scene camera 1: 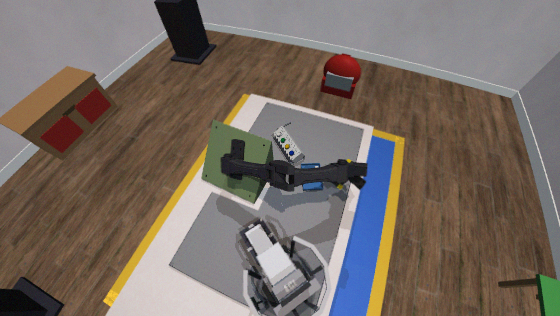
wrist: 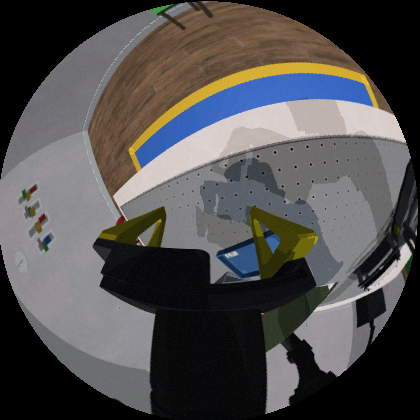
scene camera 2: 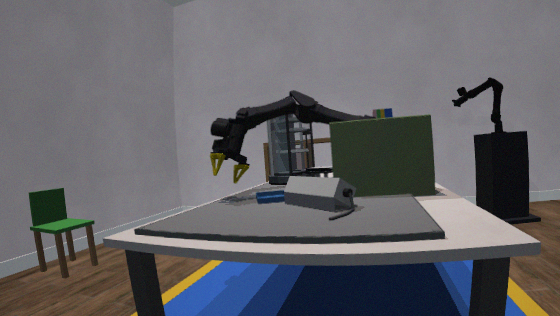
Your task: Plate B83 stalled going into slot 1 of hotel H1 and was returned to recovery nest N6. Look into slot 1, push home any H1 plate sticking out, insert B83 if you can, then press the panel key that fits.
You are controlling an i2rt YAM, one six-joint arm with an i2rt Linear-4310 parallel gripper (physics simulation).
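Pixels of known places: gripper, fingertip midpoint: (wrist: pixel 207 210) (scene camera 2: pixel 225 179); arm's base at its link origin: (scene camera 1: pixel 237 159) (wrist: pixel 284 334) (scene camera 2: pixel 376 150).
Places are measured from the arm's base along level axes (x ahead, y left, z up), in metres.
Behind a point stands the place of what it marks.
My gripper (scene camera 1: pixel 344 174) @[x 0.538, y 0.098, z -0.062 m] (scene camera 2: pixel 226 178) @[x 0.538, y 0.098, z -0.062 m] (wrist: pixel 207 210) @[x 0.538, y 0.098, z -0.062 m] is open and empty, fingers pointing down above the pegboard mat near the table edge by the blue floor strip. Hotel H1 (scene camera 1: pixel 275 260) (scene camera 2: pixel 280 145) is a tall rack with clear sides and shelves, labelled H1 on top; the inside of slot 1 cannot be made out. A blue tray-like holder (scene camera 1: pixel 312 186) @[x 0.391, y 0.034, z -0.137 m] (scene camera 2: pixel 270 196) @[x 0.390, y 0.043, z -0.137 m] (wrist: pixel 242 257) @[x 0.371, y 0.123, z -0.137 m] lies on the mat, partly under the arm in scene camera 1; its label is unreadable. The key panel (scene camera 1: pixel 288 145) @[x 0.206, y 0.203, z -0.065 m] (scene camera 2: pixel 315 192) @[x 0.199, y 0.289, z -0.094 m] has white, green, yellow and blue keys. Plate B83 cannot be identified.
A green board (scene camera 1: pixel 217 155) @[x -0.118, y 0.000, z -0.016 m] (scene camera 2: pixel 382 155) @[x -0.007, y 0.109, z -0.014 m] stands at the arm's base. The grey pegboard mat (scene camera 1: pixel 325 125) @[x 0.371, y 0.475, z -0.139 m] (scene camera 2: pixel 225 225) @[x 0.391, y 0.458, z -0.139 m] (wrist: pixel 340 170) @[x 0.517, y -0.093, z -0.139 m] lies on the white table (scene camera 2: pixel 475 225) @[x -0.147, y 0.505, z -0.152 m]. The key panel's cable sticks out at one end. A green chair (scene camera 2: pixel 60 225) stands away from the table.
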